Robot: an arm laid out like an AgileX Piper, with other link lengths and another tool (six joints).
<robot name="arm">
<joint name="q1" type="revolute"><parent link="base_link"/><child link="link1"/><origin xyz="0 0 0.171" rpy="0 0 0"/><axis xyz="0 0 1"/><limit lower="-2.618" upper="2.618"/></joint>
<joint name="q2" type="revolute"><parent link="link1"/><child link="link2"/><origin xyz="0 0 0" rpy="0 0 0"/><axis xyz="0 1 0"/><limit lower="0" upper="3.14"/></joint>
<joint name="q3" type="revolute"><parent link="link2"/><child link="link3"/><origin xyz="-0.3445 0 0.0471" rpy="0 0 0"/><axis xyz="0 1 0"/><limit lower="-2.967" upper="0"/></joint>
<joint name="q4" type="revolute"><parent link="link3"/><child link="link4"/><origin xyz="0.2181 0 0.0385" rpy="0 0 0"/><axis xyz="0.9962 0 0.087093"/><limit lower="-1.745" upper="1.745"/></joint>
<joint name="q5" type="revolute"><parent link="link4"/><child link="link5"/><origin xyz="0 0 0" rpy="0 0 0"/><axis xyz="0 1 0"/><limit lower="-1.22" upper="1.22"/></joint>
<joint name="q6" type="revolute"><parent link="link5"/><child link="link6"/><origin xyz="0.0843 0 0.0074" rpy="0 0 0"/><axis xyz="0.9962 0 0.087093"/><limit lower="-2.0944" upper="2.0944"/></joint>
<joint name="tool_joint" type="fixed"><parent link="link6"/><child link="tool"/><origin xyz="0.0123 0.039 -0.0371" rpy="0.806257 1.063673 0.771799"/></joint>
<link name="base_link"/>
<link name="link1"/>
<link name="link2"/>
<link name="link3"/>
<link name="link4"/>
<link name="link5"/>
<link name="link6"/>
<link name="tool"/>
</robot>
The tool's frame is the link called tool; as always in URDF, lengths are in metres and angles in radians.
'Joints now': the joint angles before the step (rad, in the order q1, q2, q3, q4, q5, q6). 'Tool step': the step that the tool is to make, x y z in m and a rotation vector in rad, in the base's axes. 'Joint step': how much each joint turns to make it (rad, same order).
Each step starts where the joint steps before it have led.
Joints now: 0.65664, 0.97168, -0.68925, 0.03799, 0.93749, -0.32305
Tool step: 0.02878, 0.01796, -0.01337, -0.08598, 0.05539, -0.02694
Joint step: 0.00005, 0.15327, 0.00001, -0.05270, -0.05731, 0.04378
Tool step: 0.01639, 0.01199, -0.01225, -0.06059, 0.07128, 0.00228
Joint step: -0.00003, 0.11240, 0.00000, -0.00499, -0.01896, -0.00005
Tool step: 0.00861, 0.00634, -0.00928, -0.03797, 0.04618, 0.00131
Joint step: -0.00005, 0.06755, 0.00443, -0.00227, -0.01223, -0.00006
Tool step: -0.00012, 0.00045, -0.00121, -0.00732, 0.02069, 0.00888
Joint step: 0.00006, 0.01075, 0.00168, 0.01112, 0.00824, -0.01488
